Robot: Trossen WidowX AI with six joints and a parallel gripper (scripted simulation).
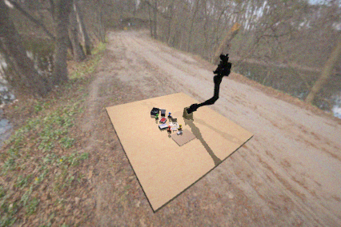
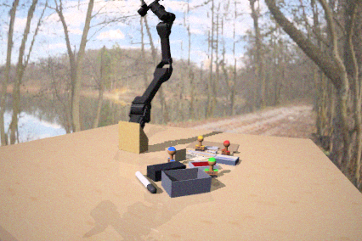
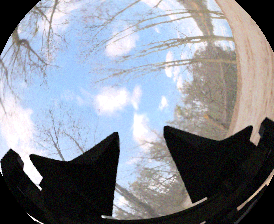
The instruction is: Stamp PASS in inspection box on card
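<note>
My gripper tip is 780 mm above the green-knobbed stamp, 520 mm short of it and 370 mm to the left of it. Round my gripper tip: red-knobbed stamp: 780 mm below, 510 mm ahead, 110 mm to the right; yellow-knobbed stamp: 780 mm below, 390 mm ahead, 80 mm to the right; blue-knobbed stamp: 780 mm below, 370 mm ahead, 330 mm to the right.
</note>
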